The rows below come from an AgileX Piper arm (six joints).
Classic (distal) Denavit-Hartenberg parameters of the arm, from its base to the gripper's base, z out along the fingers. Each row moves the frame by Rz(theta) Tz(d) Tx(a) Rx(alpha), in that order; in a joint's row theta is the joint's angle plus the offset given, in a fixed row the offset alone. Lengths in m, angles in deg.
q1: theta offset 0  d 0.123  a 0  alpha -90
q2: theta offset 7.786  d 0  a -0.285  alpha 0
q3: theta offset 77.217  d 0  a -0.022  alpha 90
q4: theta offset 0  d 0.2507  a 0  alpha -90
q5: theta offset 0  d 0  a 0  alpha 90
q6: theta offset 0  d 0.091  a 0  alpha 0
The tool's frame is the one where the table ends.
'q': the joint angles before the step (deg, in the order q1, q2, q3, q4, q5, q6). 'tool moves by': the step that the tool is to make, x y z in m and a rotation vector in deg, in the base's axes. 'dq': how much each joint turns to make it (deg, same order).
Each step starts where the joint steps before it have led.
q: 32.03 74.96 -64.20 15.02 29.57 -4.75
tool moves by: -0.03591 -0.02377 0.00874 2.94 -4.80 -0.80
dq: 0.00 -9.83 7.21 0.01 -3.12 -0.01
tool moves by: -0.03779 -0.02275 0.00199 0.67 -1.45 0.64
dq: 0.01 -9.54 5.55 -0.23 2.48 0.02
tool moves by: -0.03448 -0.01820 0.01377 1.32 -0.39 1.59
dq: -0.01 -7.91 0.49 0.72 6.57 0.38
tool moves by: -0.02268 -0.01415 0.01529 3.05 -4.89 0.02
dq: 0.01 -5.86 0.00 -0.03 0.10 0.03
